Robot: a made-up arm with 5 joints. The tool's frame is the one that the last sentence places.
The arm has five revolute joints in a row. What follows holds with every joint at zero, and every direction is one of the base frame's.
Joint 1 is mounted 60 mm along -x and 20 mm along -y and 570 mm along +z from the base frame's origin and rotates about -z.
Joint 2 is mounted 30 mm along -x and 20 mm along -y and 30 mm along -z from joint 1 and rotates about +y.
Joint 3 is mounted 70 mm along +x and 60 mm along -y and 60 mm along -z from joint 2 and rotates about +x.
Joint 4 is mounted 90 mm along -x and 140 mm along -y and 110 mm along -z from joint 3 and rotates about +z.
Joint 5 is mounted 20 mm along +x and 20 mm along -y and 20 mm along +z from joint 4 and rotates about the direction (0.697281, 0.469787, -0.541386).
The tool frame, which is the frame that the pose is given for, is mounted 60 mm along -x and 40 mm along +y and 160 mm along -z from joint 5; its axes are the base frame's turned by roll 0, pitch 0 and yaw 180 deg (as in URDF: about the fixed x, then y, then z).
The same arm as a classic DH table. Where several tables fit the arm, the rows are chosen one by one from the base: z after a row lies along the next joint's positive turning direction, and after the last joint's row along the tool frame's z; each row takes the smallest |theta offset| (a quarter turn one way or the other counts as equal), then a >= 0, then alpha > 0; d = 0 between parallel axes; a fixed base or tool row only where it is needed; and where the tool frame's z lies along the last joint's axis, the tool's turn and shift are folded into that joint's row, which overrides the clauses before.
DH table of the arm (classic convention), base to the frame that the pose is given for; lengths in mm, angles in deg. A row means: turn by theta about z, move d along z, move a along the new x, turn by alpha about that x. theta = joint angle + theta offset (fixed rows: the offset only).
base (fixed): d 0, theta_offset 18.43, a -63.2, alpha 180
joint 1: d -540, theta_offset 18.43, a -30, alpha 90
joint 2: d -80, theta_offset 90, a 60, alpha 90
joint 3: d -20, theta_offset -90, a 140, alpha 90
joint 4: d -86.5, theta_offset 33.97, a 27.8, alpha -122.78
joint 5: d -26.2, theta_offset 0, a -66.7, alpha 122.78
tool (fixed): d -177.6, theta_offset -123.97, a 0, alpha 0

